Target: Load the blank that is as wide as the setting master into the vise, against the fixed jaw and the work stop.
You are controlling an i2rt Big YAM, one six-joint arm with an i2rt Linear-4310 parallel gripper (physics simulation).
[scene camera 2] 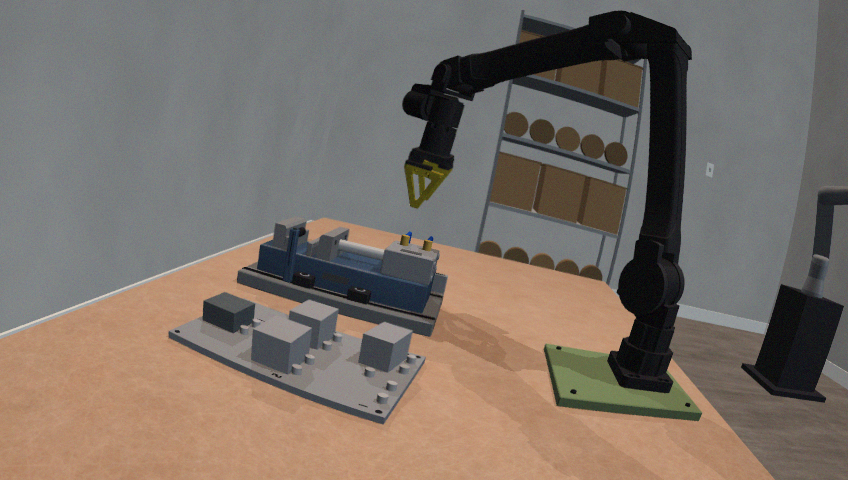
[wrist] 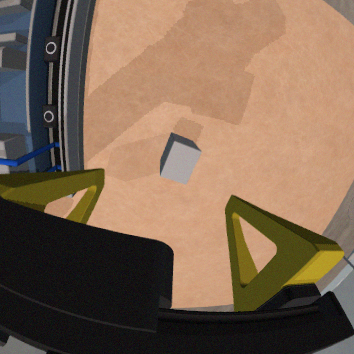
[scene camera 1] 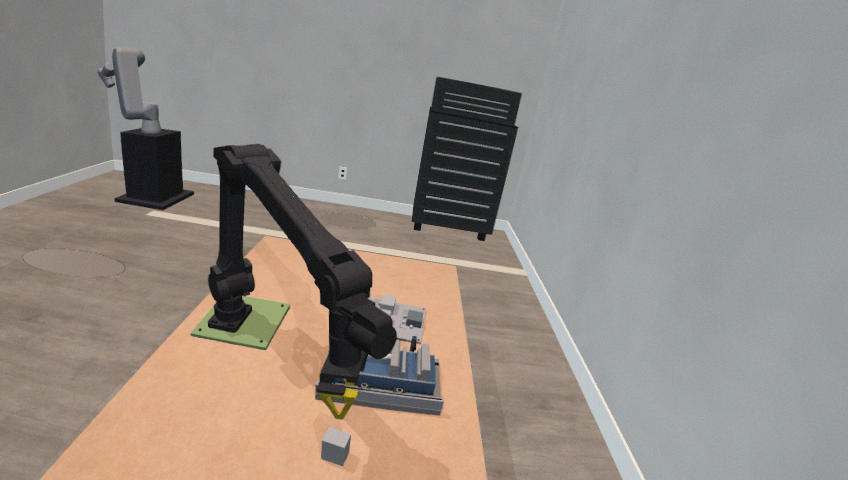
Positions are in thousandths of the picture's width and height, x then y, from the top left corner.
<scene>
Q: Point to a grey baseplate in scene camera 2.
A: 436, 653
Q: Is my gripper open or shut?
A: Open.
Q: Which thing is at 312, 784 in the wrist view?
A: My gripper.
</scene>
